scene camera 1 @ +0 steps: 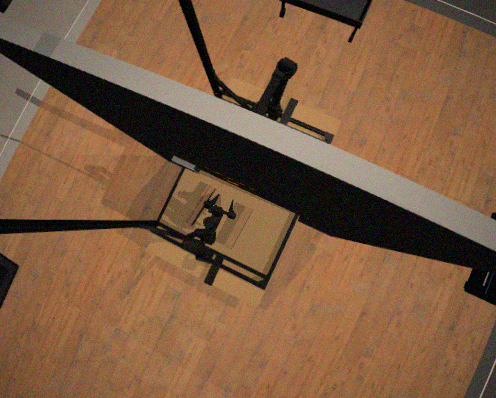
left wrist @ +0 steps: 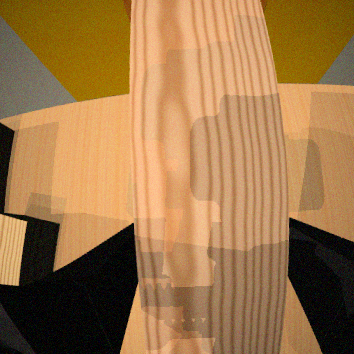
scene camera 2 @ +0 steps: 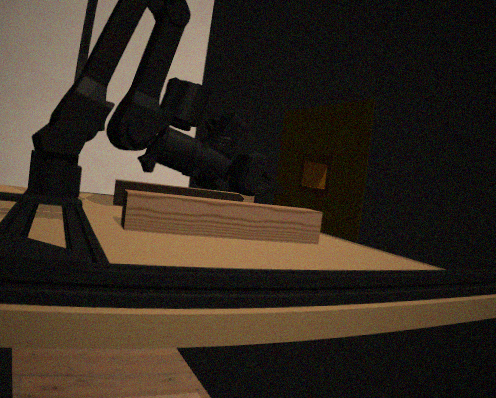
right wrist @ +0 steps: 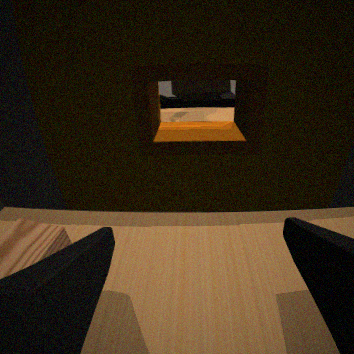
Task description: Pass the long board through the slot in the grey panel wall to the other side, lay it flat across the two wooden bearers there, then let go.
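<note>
In the left wrist view the long board [left wrist: 207, 158], pale wood with dark grain lines, runs straight ahead toward the mustard panel [left wrist: 70, 46] set in the grey wall [left wrist: 24, 81] [scene camera 1: 246, 122]. My left gripper is shut on the board; its fingers are out of view. My right gripper [right wrist: 199, 232] [scene camera 1: 222, 200] is open and empty on the far side, low over its table and facing the slot's orange sill [right wrist: 198, 131] [scene camera 2: 314, 174]. Pale wood shows through the slot. Two wooden bearers [scene camera 2: 219, 221] [scene camera 2: 167, 189] lie on that table; one end shows in the right wrist view [right wrist: 31, 242].
The wall runs diagonally between the two tables and its dark face [scene camera 1: 270, 178] shades the right arm's side. Black frame rails [scene camera 1: 238, 272] edge the right arm's table [scene camera 2: 246, 253]. A dark table [scene camera 1: 333, 9] stands at the top edge.
</note>
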